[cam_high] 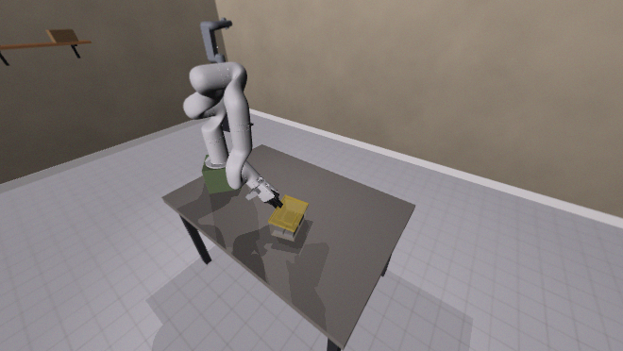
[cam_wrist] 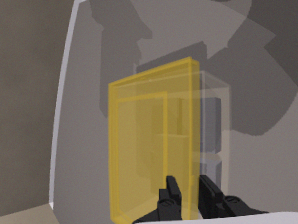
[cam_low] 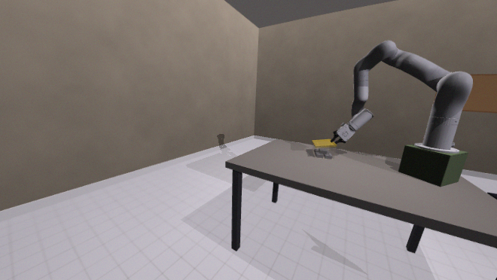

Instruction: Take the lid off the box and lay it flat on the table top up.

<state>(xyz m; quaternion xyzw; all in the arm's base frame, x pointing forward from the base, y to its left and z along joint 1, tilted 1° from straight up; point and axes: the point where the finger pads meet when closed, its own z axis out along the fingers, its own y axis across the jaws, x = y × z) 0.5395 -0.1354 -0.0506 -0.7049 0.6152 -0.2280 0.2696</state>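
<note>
Right now the yellow lid is 8 cm ahead of my hand and 2 cm below it. Round my hand: grey box 8 cm below, 7 cm ahead.
</note>
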